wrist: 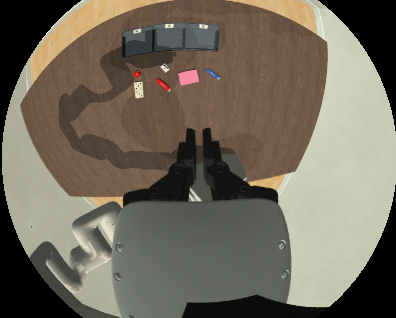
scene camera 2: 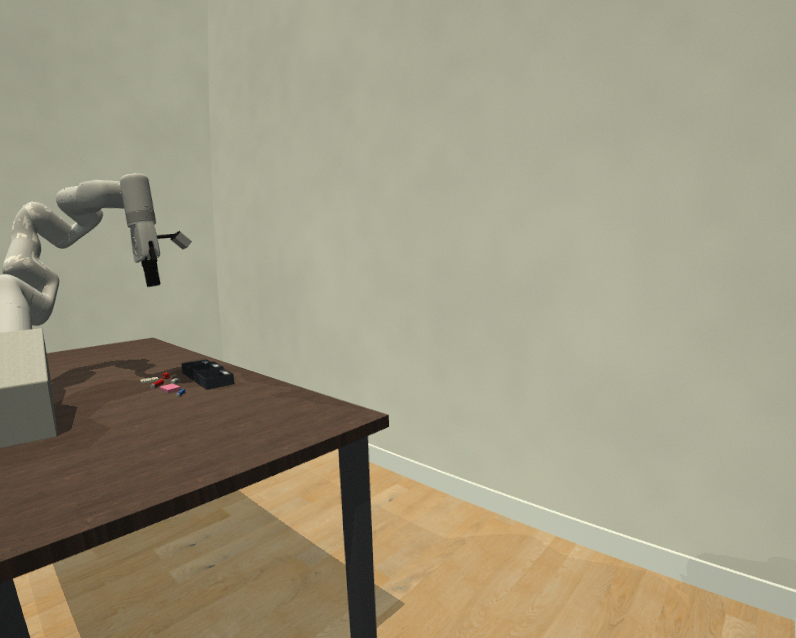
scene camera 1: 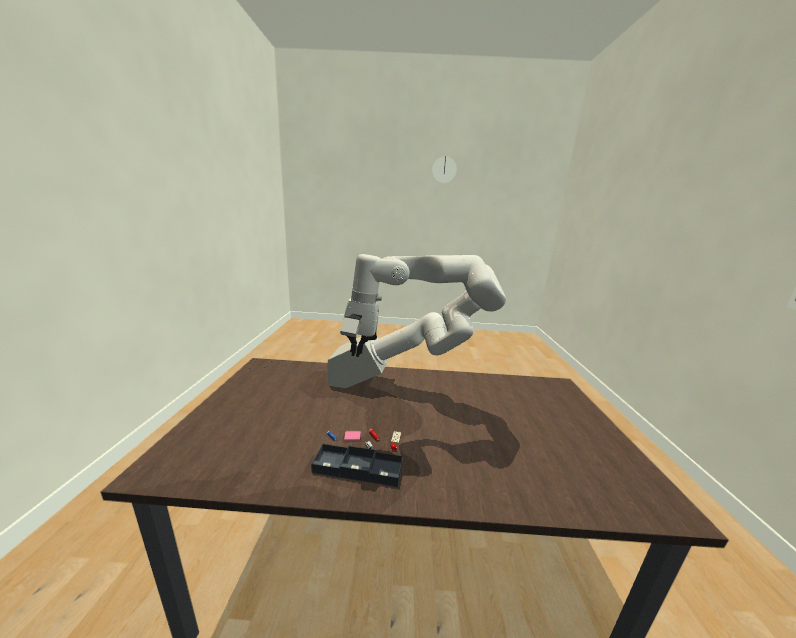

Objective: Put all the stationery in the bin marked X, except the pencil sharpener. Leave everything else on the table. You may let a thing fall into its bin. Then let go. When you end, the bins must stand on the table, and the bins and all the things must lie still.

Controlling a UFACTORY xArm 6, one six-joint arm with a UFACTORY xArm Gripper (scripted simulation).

Labels:
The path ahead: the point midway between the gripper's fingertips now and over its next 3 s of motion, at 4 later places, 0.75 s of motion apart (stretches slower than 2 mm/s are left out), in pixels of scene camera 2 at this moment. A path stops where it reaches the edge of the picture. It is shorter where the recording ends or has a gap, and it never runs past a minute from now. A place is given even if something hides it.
My gripper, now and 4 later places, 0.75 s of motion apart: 154,286; 162,318; 179,334; 213,360; 215,374

